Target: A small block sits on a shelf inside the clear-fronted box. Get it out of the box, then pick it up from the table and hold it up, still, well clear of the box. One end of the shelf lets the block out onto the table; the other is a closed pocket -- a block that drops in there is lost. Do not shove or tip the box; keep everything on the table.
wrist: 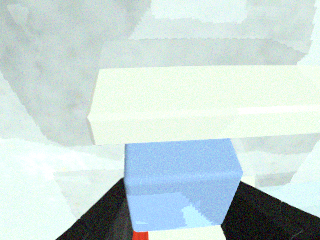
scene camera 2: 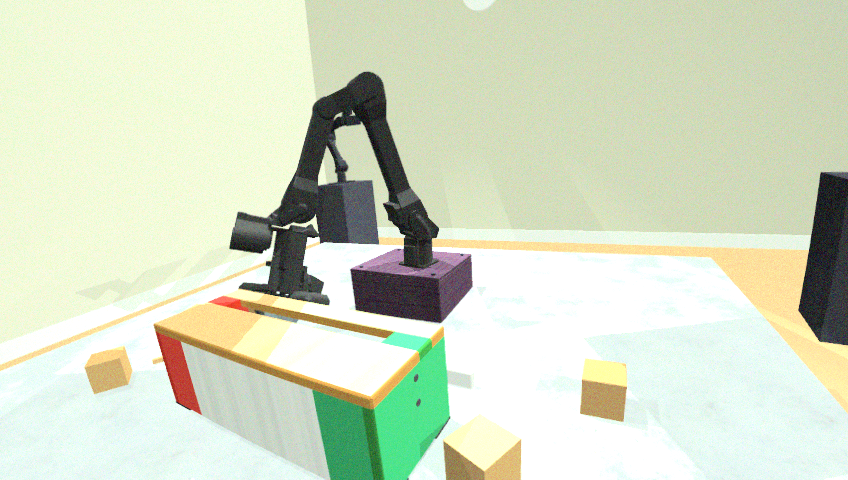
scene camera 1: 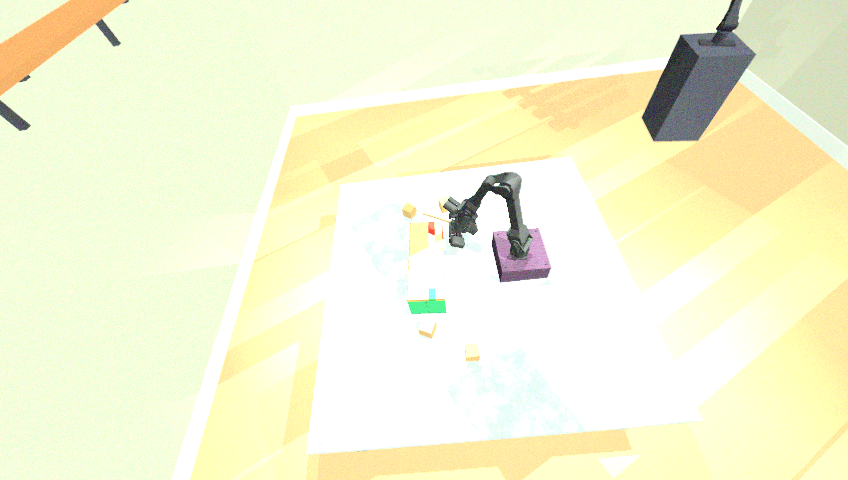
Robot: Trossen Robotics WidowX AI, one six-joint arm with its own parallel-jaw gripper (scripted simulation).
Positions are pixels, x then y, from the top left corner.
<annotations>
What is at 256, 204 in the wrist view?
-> My gripper.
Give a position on a long box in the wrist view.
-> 127, 105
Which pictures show the long box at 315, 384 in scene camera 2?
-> The wrist view, scene camera 2 and scene camera 1: all of them.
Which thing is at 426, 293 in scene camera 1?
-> A long box.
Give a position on a blue block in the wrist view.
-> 188, 182
</annotations>
